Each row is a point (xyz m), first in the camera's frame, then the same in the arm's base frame.
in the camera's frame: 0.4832 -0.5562 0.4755
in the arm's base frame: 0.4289 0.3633 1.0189
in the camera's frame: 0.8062 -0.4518 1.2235
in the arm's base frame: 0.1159 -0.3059 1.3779
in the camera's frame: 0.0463 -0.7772 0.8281
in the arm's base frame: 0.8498 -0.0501 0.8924
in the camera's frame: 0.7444 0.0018 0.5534
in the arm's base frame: -0.1775 0.2875 0.9085
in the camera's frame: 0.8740 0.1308 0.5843
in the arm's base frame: -0.3597 0.2721 0.9395
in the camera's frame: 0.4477 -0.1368 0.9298
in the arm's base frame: 0.0925 -0.1275 0.8472
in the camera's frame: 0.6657 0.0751 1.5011
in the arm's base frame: -0.2351 -0.6578 1.0211
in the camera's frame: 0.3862 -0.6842 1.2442
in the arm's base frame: 0.5520 -0.3919 1.1954
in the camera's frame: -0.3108 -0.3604 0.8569
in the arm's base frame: 0.7284 -0.1950 0.3764
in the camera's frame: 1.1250 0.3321 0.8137
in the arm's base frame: -0.6820 0.0823 1.0669
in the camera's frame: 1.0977 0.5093 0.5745
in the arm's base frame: -0.7959 0.2915 0.8863
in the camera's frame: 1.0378 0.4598 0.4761
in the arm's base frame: -0.7157 0.3794 0.8468
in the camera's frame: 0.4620 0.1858 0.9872
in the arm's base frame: -0.1770 -0.2123 0.6806
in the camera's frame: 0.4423 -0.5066 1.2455
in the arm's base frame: 0.3763 -0.3989 1.1340
